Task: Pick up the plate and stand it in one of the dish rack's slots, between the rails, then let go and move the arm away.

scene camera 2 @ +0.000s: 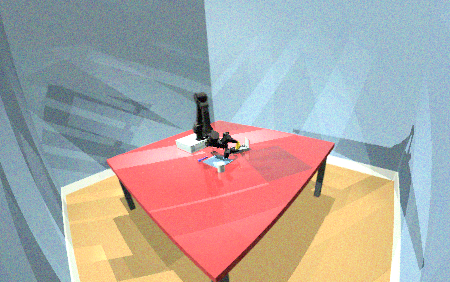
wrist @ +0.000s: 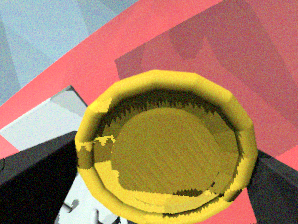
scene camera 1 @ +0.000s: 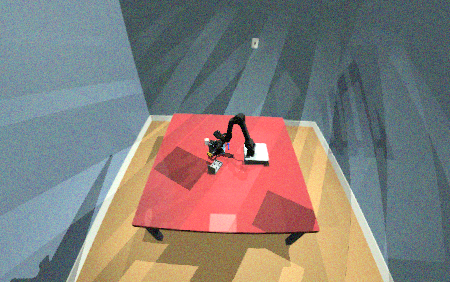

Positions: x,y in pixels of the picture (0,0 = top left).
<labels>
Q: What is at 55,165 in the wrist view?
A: My gripper.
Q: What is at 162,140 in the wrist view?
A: A yellow plate.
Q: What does my gripper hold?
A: A yellow plate.
</labels>
